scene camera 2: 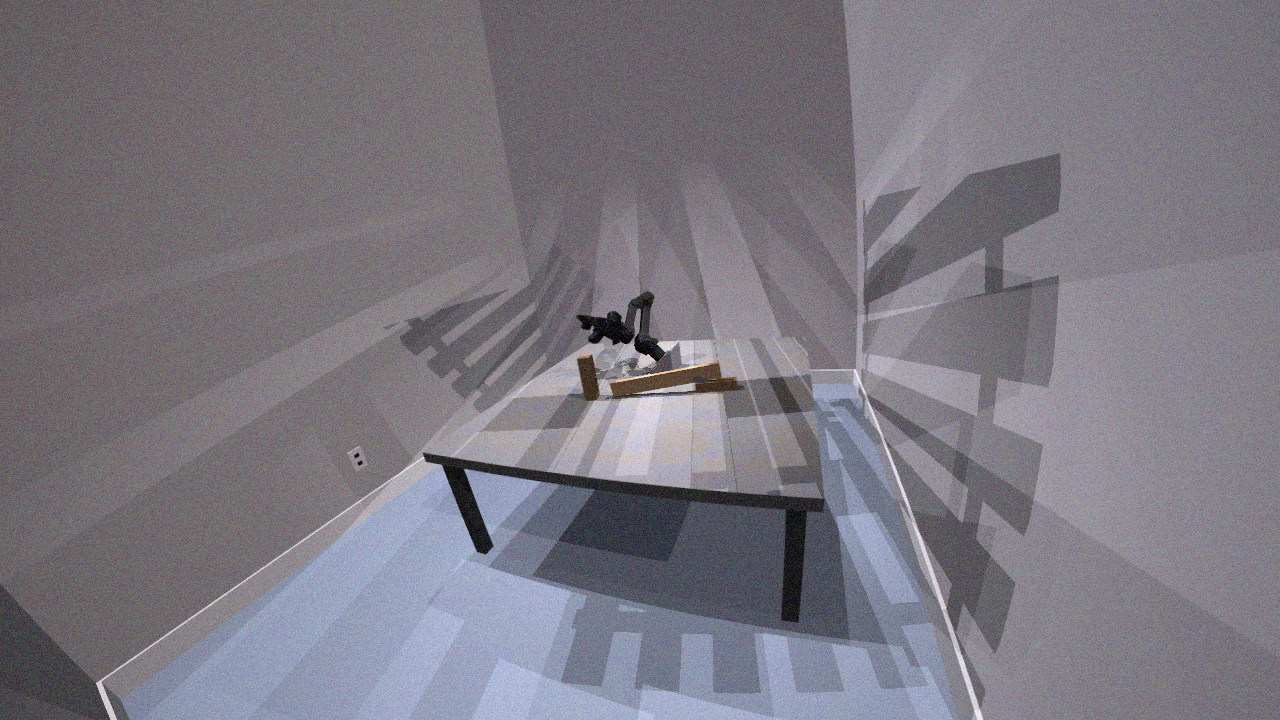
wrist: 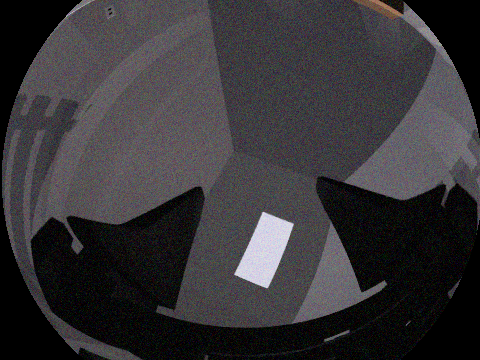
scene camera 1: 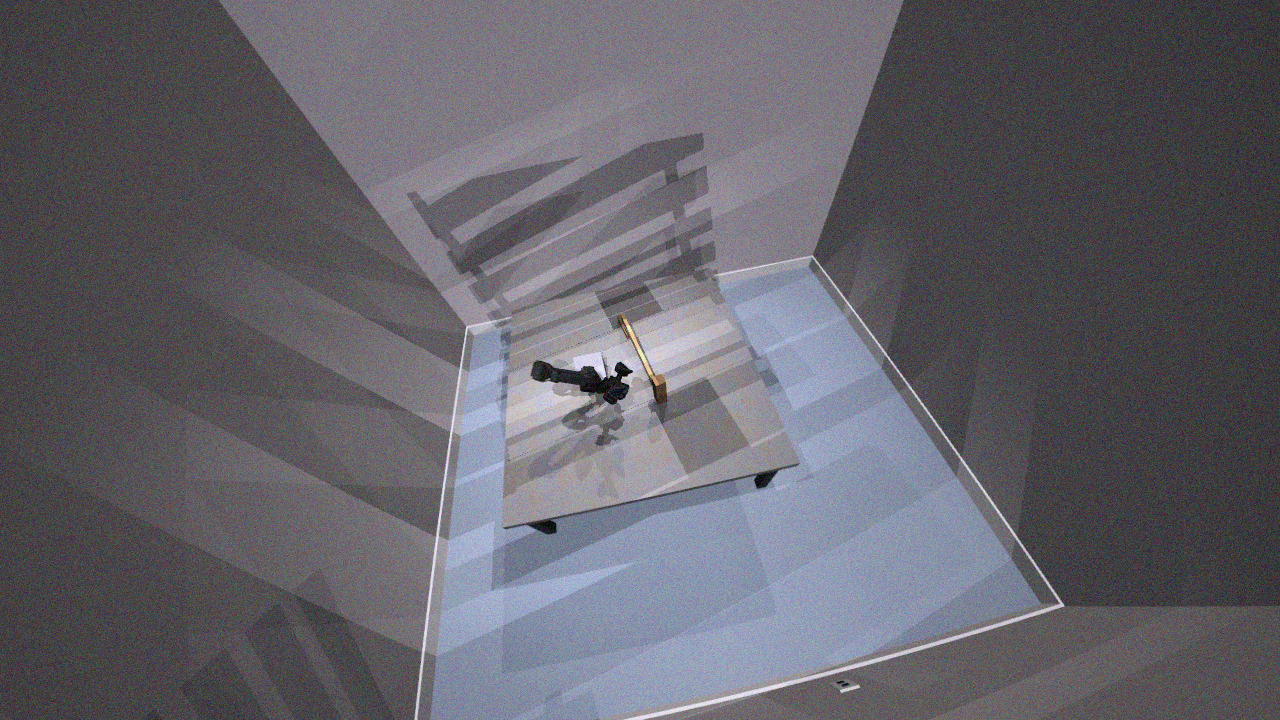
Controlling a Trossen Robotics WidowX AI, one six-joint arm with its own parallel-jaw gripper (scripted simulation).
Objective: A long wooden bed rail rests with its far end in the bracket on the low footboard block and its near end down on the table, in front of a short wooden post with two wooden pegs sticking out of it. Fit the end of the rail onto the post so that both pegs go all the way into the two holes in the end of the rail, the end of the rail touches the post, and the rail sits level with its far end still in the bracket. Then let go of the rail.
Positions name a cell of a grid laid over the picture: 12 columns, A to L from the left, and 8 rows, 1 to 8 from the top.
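My gripper is open and holds nothing; I see the gripper (scene camera 1: F5) and again the gripper (wrist: G5). There is a wooden rail (scene camera 2: G5) here too, though in the wrist view the rail is out of frame.
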